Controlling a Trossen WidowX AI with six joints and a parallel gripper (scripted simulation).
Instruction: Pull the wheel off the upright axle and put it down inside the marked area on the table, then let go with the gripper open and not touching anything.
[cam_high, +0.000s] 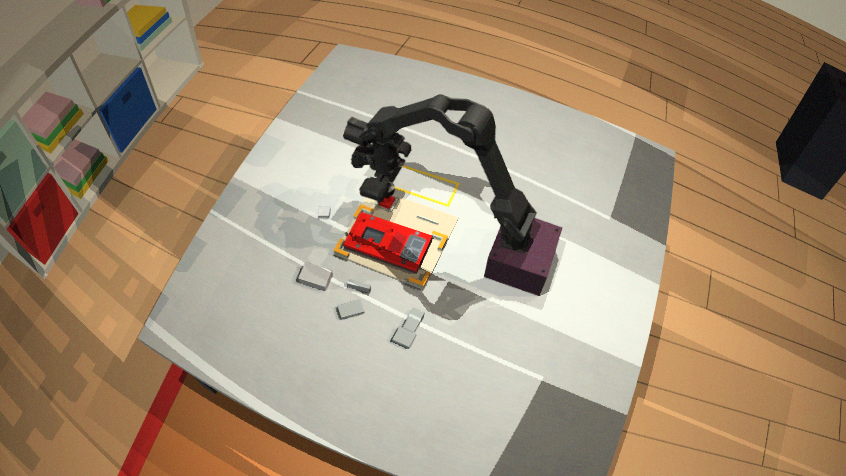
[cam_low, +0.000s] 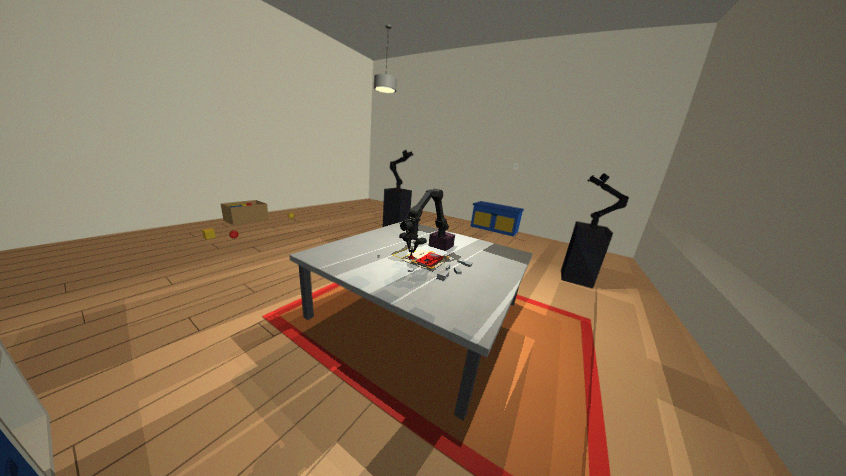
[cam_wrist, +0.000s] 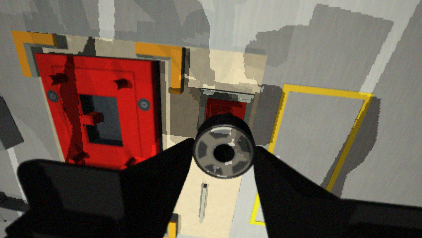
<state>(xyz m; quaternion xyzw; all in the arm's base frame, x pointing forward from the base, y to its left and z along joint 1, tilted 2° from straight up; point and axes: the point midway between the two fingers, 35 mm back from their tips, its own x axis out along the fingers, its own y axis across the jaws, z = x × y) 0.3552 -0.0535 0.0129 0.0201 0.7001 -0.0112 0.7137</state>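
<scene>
Right now the dark axle is 30 mm below my gripper tip. Also, from my gripper tip: wheel right at my gripper tip.
</scene>
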